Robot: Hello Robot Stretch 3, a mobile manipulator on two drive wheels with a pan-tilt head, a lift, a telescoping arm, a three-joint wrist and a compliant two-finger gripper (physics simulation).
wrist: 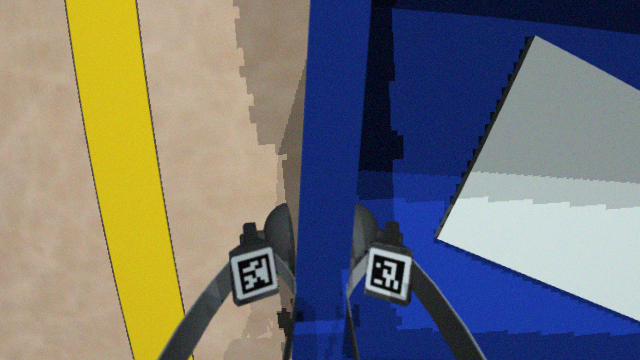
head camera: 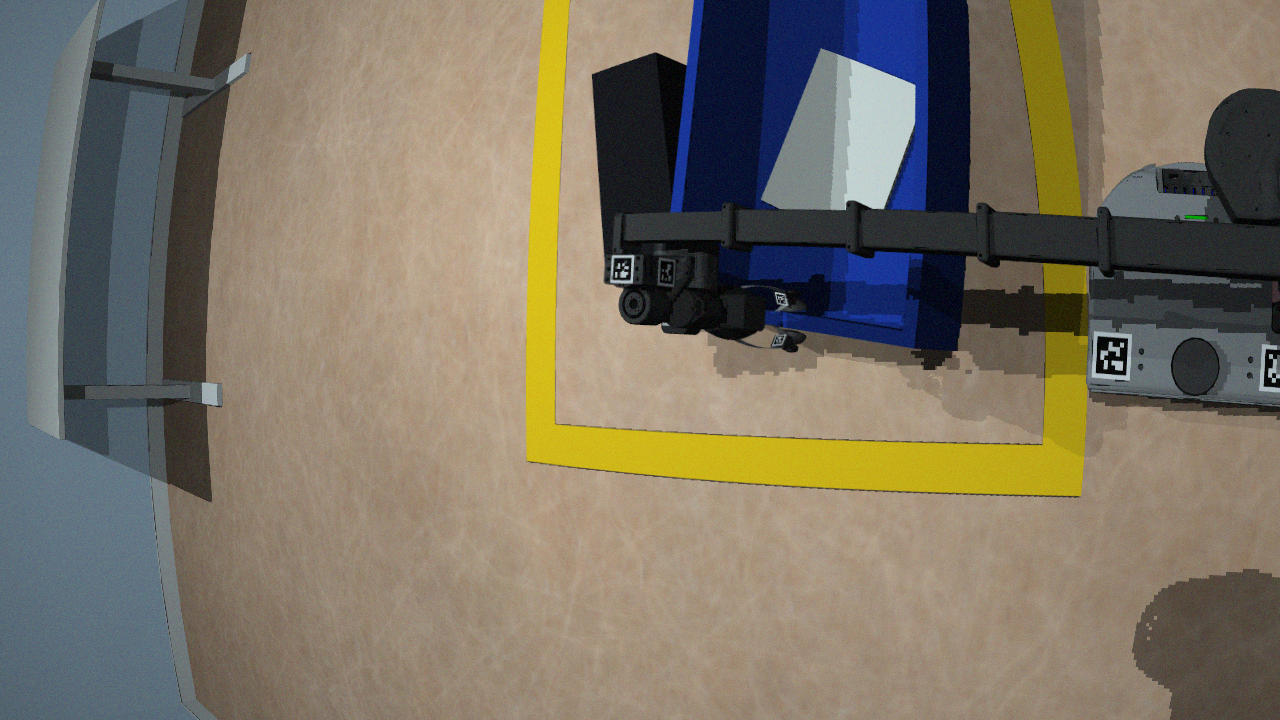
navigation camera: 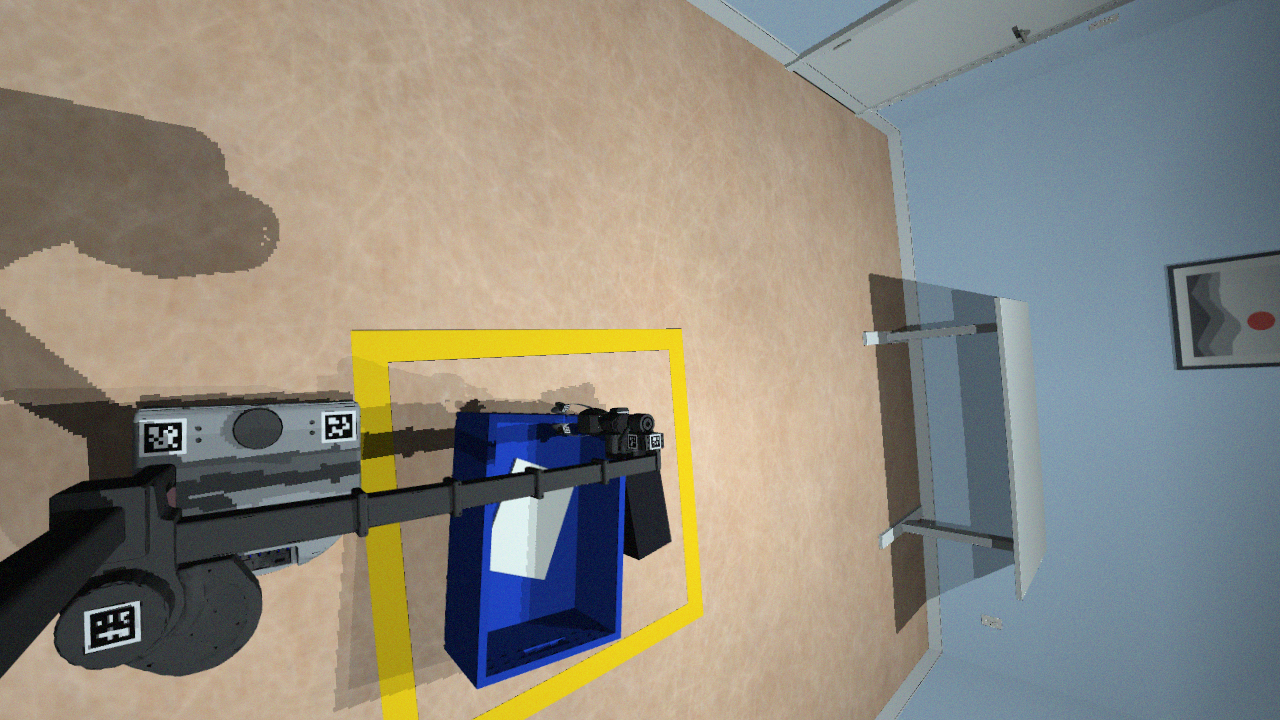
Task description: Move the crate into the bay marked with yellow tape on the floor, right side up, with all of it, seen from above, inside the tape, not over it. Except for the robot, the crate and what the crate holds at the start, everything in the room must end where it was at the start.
Labels:
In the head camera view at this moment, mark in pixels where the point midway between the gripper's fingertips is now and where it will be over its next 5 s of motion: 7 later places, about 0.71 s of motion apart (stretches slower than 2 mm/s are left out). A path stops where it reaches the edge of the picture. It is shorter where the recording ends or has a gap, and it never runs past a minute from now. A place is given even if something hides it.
The gripper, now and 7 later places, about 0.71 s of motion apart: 799, 322; 799, 317; 814, 317; 845, 318; 832, 315; 801, 311; 764, 306; 720, 301

